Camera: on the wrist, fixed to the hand. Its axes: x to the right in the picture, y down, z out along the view.
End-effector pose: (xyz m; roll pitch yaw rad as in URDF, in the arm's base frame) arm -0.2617 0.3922 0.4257 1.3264 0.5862 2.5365
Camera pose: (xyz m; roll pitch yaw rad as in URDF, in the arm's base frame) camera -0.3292 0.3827 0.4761 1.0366 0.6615 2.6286
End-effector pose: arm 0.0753 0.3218 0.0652 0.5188 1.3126 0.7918
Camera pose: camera 0.0292 0.3923 0.0555 0.1394 1.4184 0.7553
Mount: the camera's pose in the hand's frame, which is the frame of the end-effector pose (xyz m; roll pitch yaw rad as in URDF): 0.0139 0.0788 -0.0280 -0.3462 0.0892 -0.0575
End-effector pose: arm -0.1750 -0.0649 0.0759 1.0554 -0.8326 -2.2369
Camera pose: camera -0.1061 -0.0795 0.1230 0.6646 -0.7375 -2.1702
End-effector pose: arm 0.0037 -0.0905 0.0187 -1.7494 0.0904 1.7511
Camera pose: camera 0.0433 -0.0759 -0.0548 -2.0972 0.0179 1.6735
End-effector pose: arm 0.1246 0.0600 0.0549 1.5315 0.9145 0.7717
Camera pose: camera 0.1531 0.1311 0.0913 1.3126 0.9699 0.9258
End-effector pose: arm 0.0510 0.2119 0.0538 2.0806 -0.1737 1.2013
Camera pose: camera 0.0639 0.2063 0.1374 1.7188 -0.1662 1.3087
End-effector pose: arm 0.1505 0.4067 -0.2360 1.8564 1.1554 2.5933
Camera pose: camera 0.0781 0.4455 -0.2150 1.7566 1.1728 2.8586
